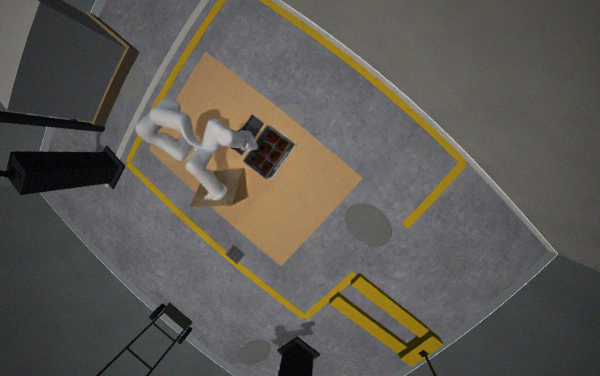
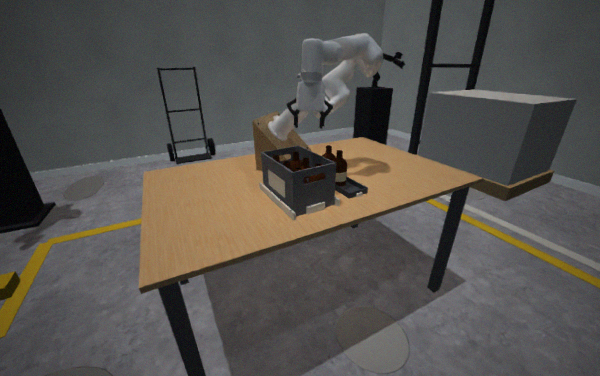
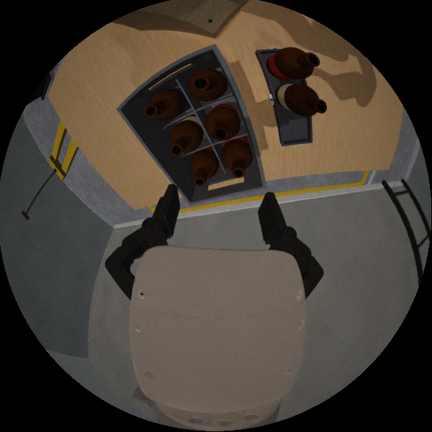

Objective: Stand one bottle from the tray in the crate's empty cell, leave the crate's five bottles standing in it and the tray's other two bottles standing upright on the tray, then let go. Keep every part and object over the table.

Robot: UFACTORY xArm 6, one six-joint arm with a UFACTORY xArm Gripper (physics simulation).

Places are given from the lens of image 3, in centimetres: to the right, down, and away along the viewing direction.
cream-label bottle (image 3: 299, 98): 15, -20, 14
cream-label bottle (image 3: 186, 136): -6, -15, 23
